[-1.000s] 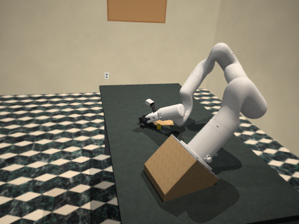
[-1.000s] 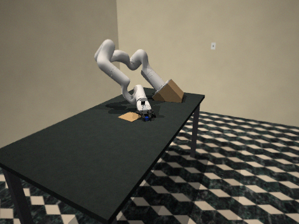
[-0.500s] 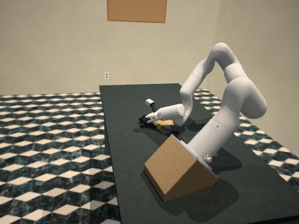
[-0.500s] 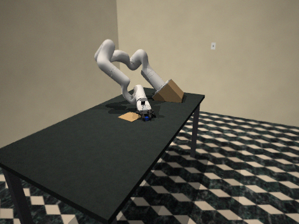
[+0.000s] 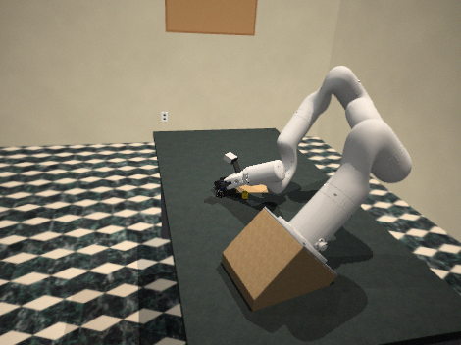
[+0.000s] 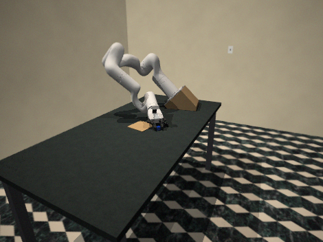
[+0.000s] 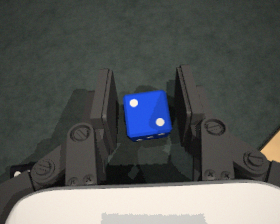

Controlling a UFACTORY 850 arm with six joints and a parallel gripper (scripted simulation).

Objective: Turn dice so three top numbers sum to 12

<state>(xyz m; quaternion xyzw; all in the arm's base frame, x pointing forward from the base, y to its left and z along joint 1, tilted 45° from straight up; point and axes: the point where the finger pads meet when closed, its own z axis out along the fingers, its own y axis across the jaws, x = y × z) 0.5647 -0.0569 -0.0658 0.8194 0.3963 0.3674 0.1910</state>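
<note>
Right now my hand is 1 cm above the blue die. The rest, counted from my hand: tan mat 13 cm to the right, 3 cm behind, 2 cm below; then black die 7 cm behind, 4 cm to the left, 1 cm below; then yellow die 12 cm behind, 6 cm to the right, 1 cm below.
</note>
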